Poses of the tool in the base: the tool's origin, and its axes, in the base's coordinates. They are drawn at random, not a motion.
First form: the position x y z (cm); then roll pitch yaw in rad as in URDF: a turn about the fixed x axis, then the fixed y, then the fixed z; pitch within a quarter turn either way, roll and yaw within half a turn.
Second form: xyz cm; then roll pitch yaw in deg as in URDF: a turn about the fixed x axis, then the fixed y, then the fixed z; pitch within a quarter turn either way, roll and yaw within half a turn. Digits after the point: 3 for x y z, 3 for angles.
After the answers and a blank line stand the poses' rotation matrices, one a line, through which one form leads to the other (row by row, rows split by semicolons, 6 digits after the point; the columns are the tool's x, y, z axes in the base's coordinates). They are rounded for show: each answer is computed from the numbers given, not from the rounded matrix.
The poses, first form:
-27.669, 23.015, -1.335, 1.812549, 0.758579, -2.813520
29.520, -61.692, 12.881, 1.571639, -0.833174, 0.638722
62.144, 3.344, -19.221, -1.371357, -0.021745, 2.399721
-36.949, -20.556, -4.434, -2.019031, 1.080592, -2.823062
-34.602, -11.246, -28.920, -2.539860, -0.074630, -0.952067
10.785, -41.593, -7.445, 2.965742, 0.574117, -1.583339
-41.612, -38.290, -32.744, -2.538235, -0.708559, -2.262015
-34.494, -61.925, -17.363, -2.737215, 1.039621, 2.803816
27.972, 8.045, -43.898, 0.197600, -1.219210, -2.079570
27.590, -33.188, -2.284, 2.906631, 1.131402, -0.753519
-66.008, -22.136, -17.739, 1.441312, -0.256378, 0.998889
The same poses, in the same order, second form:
-27.669, 23.015, -1.335, 103.851, 43.463, -161.203
29.520, -61.692, 12.881, 90.048, -47.737, 36.596
62.144, 3.344, -19.221, -78.573, -1.246, 137.494
-36.949, -20.556, -4.434, -115.682, 61.913, -161.750
-34.602, -11.246, -28.920, -145.523, -4.276, -54.549
10.785, -41.593, -7.445, 169.924, 32.894, -90.719
-41.612, -38.290, -32.744, -145.430, -40.597, -129.604
-34.494, -61.925, -17.363, -156.831, 59.566, 160.647
27.972, 8.045, -43.898, 11.322, -69.856, -119.151
27.590, -33.188, -2.284, 166.538, 64.825, -43.173
-66.008, -22.136, -17.739, 82.581, -14.689, 57.232

-0.687103 -0.709406 -0.156948; -0.233871 0.011430 0.972200; -0.687891 0.704707 -0.173763
0.539946 -0.593669 0.596670; 0.400942 -0.441884 -0.802486; 0.740070 0.672530 -0.000567
-0.737031 -0.149575 -0.659100; 0.675509 -0.131655 -0.725503; 0.021743 -0.979946 0.198073
-0.447123 0.619367 0.645341; -0.147443 0.660573 -0.736142; -0.882237 -0.424297 -0.204036
0.578386 -0.647054 0.496781; -0.812349 -0.512509 0.278252; 0.074561 -0.564496 -0.822061
-0.010531 -0.985692 -0.168225; -0.839606 -0.082656 0.536870; -0.543094 0.146897 -0.826723
-0.484036 -0.869812 0.095586; -0.585018 0.240435 -0.774561; 0.650740 -0.430835 -0.625235
-0.477924 0.624728 0.617497; 0.167865 0.754980 -0.633898; -0.862212 -0.199299 -0.465693
-0.167753 0.946125 0.276959; -0.300768 -0.316664 0.899590; 0.938828 0.067609 0.337686
0.310232 -0.511755 -0.801163; -0.291057 -0.853404 0.432420; -0.905009 0.099034 -0.413703
0.523546 -0.244673 0.816109; 0.813386 -0.141556 -0.564238; 0.253579 0.959217 0.124902

